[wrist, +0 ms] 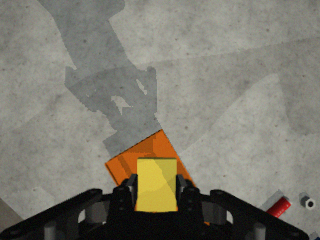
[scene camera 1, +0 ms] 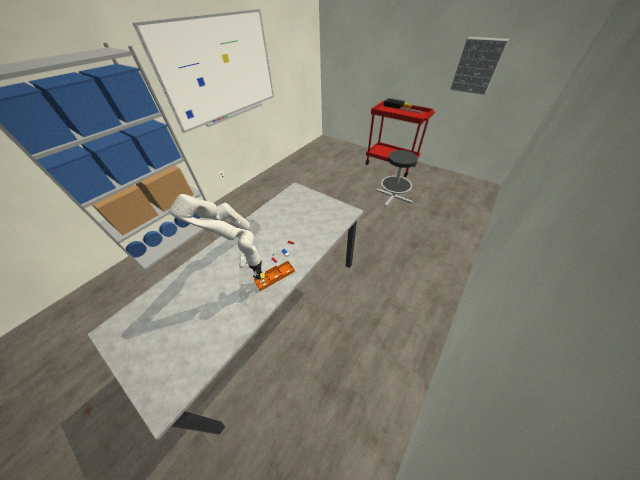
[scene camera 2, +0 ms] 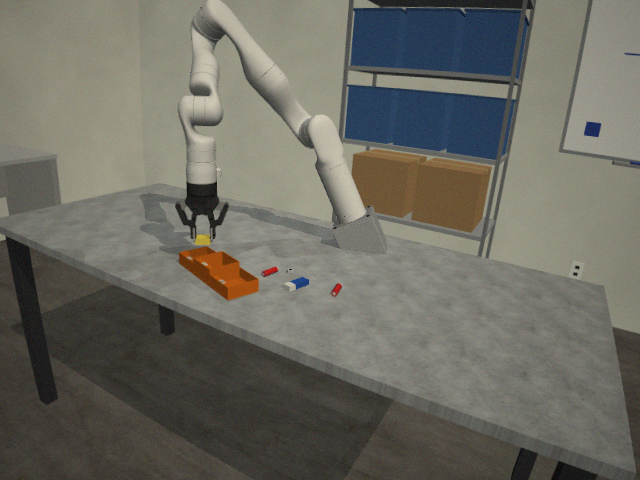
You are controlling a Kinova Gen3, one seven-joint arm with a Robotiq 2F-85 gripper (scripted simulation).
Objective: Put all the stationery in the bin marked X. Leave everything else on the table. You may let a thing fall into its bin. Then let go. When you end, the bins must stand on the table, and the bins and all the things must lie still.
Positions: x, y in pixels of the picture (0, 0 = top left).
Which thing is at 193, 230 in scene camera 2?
My gripper.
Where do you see a yellow block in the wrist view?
At 156, 175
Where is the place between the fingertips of my gripper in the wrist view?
156, 183
